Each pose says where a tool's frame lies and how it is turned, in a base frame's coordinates. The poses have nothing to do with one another.
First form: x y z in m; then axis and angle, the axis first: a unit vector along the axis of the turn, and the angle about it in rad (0 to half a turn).
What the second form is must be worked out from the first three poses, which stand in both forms.
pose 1, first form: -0.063 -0.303 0.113 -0.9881 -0.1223 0.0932 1.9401
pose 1, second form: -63 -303 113 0.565 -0.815 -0.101 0.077
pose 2, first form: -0.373 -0.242 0.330 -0.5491 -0.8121 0.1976 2.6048
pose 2, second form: -373 -242 330 0.265 -0.529 -0.783 0.191
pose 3, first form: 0.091 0.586 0.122 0.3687 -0.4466 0.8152 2.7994
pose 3, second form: 91 586 122 0.170 0.363 -0.440 0.803
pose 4, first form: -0.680 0.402 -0.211 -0.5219 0.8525 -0.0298 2.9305
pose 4, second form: -680 402 -211 0.105 -0.519 0.848 -0.030
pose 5, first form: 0.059 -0.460 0.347 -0.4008 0.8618 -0.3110 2.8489
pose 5, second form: 59 -460 347 0.146 -0.397 0.853 -0.308
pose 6, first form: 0.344 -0.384 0.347 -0.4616 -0.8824 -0.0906 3.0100
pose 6, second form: 344 -384 347 0.066 -0.461 -0.881 -0.090
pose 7, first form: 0.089 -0.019 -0.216 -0.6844 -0.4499 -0.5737 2.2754
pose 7, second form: 89 -19 -216 0.420 -0.621 -0.408 -0.521
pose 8, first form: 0.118 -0.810 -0.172 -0.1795 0.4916 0.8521 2.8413
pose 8, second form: 118 -810 -172 0.150 -0.177 0.486 0.843
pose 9, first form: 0.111 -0.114 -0.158 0.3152 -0.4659 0.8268 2.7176
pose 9, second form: 111 -114 -158 0.210 0.308 -0.455 0.808
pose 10, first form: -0.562 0.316 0.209 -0.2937 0.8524 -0.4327 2.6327
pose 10, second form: -562 316 209 0.252 -0.284 0.825 -0.419
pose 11, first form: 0.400 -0.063 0.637 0.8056 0.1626 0.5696 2.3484
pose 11, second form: 400 -63 637 0.386 0.743 0.150 0.525
